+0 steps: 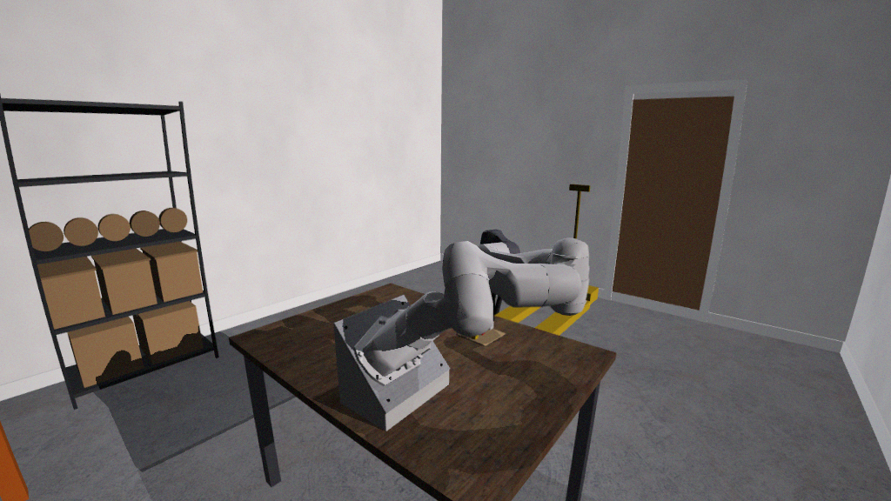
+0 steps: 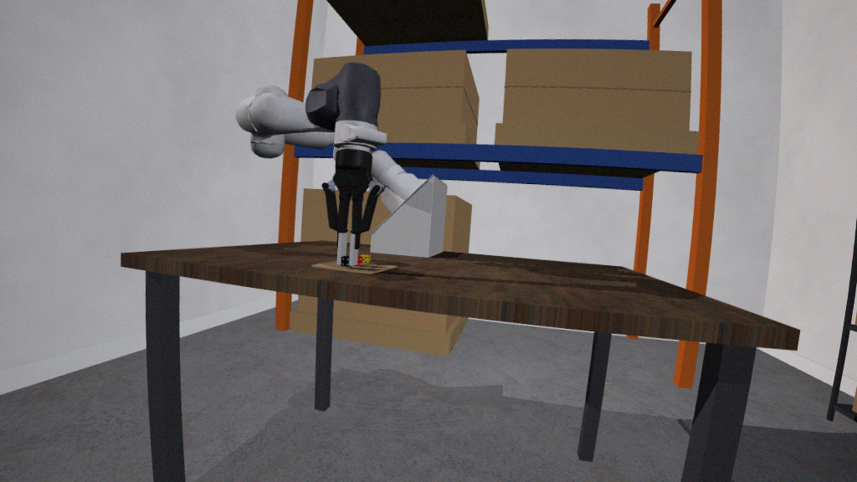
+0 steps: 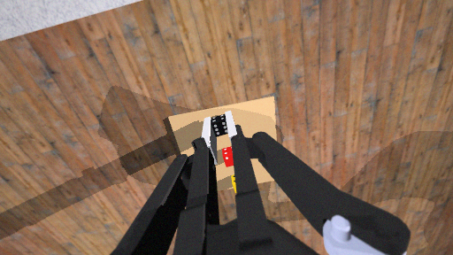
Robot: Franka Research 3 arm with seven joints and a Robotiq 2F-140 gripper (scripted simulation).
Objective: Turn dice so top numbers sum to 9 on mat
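Right now my hand is 30 mm above the black die. Round my hand: yellow die 100 mm behind, 30 mm below, 10 mm to the left; red die 50 mm behind, 30 mm below, 10 mm to the left; tan mat 50 mm behind, 40 mm below, 10 mm to the left.
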